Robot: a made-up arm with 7 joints. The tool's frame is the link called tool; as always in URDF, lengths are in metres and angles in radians.
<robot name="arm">
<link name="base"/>
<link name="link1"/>
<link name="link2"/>
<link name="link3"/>
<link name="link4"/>
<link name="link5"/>
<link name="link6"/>
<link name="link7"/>
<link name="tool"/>
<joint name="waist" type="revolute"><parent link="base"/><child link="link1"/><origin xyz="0 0 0" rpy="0 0 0"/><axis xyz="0.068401 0.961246 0.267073"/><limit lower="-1.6" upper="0.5" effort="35" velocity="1.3"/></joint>
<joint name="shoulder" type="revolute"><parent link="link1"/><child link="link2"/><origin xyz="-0.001 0.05 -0.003" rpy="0 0 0"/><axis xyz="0.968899 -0.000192 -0.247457"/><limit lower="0" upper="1.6" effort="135" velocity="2.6"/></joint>
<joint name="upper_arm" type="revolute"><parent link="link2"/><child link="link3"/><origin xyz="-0.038 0.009 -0.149" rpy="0 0 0"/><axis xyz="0.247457 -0.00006 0.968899"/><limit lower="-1.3" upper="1.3" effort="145" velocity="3.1"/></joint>
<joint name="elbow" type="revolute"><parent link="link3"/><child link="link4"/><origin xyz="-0.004 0 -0.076" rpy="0 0 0"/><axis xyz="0.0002 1 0.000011"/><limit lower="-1.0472" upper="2.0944" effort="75" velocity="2.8"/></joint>
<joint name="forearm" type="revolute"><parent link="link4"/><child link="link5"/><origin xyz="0.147 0.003 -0.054" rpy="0 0 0"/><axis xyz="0.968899 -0.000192 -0.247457"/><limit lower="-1.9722" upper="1.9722" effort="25" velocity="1.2"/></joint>
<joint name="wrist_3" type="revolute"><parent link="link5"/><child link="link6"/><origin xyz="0.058 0 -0.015" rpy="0 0 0"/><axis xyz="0.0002 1 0.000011"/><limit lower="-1.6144" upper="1.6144" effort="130" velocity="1.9"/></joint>
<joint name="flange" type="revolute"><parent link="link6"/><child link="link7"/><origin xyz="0.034 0 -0.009" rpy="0 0 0"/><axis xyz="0.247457 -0.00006 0.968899"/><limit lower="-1.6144" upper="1.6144" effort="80" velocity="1.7"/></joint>
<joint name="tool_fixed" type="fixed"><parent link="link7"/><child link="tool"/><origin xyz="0 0 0" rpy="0 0.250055 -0.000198"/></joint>
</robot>
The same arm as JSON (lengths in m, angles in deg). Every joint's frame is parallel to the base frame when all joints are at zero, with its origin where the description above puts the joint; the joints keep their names.
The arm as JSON. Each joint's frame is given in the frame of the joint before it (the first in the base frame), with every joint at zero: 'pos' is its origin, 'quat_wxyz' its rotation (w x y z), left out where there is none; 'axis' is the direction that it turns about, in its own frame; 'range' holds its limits. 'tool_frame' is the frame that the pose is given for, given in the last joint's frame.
{"length_unit": "m", "angle_unit": "deg", "joints": [{"joint": "waist", "pos": [0.0, 0.0, 0.0], "axis": [0.068403, 0.961235, 0.26711], "range": [-91.67, 28.65]}, {"joint": "shoulder", "pos": [-0.001, 0.05, -0.003], "axis": [0.968889, -0.0002, -0.247497], "range": [0.0, 91.67]}, {"joint": "upper_arm", "pos": [-0.038, 0.009, -0.149], "axis": [0.247497, -0.0001, 0.968889], "range": [-74.48, 74.48]}, {"joint": "elbow", "pos": [-0.004, 0.0, -0.076], "axis": [0.0002, 1.0, 0.0], "range": [-60.0, 120.0]}, {"joint": "forearm", "pos": [0.147, 0.003, -0.054], "axis": [0.968889, -0.0002, -0.247497], "range": [-113.0, 113.0]}, {"joint": "wrist_3", "pos": [0.058, 0.0, -0.015], "axis": [0.0002, 1.0, 0.0], "range": [-92.5, 92.5]}, {"joint": "flange", "pos": [0.034, 0.0, -0.009], "axis": [0.247497, -0.0001, 0.968889], "range": [-92.5, 92.5]}], "tool_frame": {"pos": [0.0, 0.0, 0.0], "quat_wxyz": [0.992194, 0.000012, 0.124702, -0.000098]}}
